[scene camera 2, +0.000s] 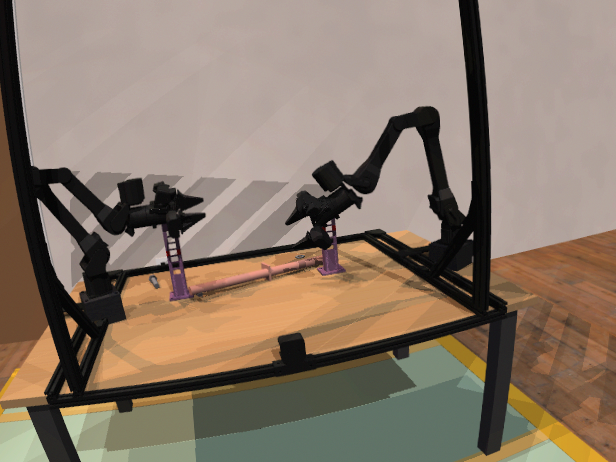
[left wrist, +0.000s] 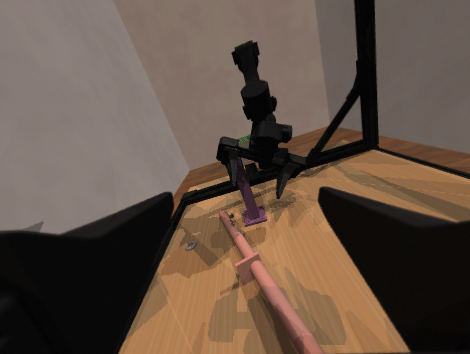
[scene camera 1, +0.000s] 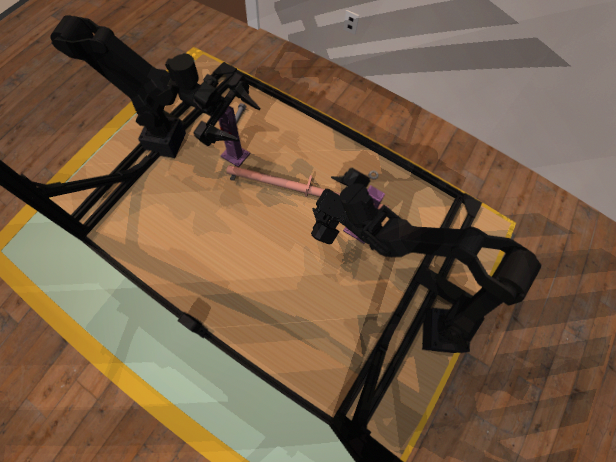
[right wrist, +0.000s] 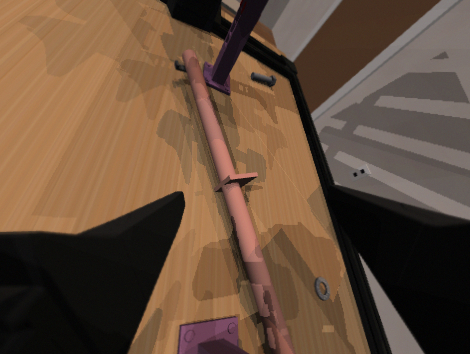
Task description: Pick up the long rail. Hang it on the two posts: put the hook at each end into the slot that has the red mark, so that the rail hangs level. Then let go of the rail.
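Places are measured from the left arm's base along level axes (x ahead, y left, z up), in millimetres.
Pixels of known places: left gripper, fingertip midpoint: [scene camera 2: 204, 207] [left wrist: 245, 196] [scene camera 1: 249, 124]; right gripper, fingertip midpoint: [scene camera 2: 289, 236] [left wrist: 256, 193] [scene camera 1: 322, 193] [right wrist: 254, 195]; left arm's base at its link origin: [scene camera 2: 98, 292] [scene camera 1: 158, 128]; right arm's base at its link origin: [scene camera 1: 451, 329].
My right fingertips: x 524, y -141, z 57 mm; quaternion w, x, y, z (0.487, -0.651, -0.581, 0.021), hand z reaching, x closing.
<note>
Ahead of a thing's pixels: the offset from my right fingertips to its top centre.
The long pink rail @[dx -47, dy +65, dz -84 mm] [scene camera 1: 270, 181] [scene camera 2: 235, 281] [left wrist: 277, 295] [right wrist: 215, 135] lies on the table, with a square plate around its middle. Dark hooks show at its ends. The purple left post @[dx -292, dy +143, dz +85 mm] [scene camera 1: 231, 135] [scene camera 2: 180, 290] [right wrist: 232, 55] and right post @[dx +119, dy -20, dz +85 mm] [scene camera 2: 330, 261] [left wrist: 247, 192] stand upright near the rail's ends; red marks show on both in scene camera 2. My left gripper [scene camera 1: 248, 123] [scene camera 2: 203, 208] [left wrist: 245, 196] is open and empty, high beside the left post. My right gripper [scene camera 2: 290, 235] [left wrist: 256, 193] [right wrist: 254, 195] is open and empty, above the rail's right part; its arm partly hides the right post in scene camera 1.
A grey bolt @[dx -326, dy +295, dz -106 mm] [scene camera 1: 241, 111] [scene camera 2: 154, 281] [right wrist: 263, 79] lies behind the left post. A small grey ring @[dx +138, dy +169, dz -128 mm] [left wrist: 187, 247] [right wrist: 317, 289] lies behind the rail, toward the right post. Black frame bars [scene camera 1: 350, 131] edge the table.
</note>
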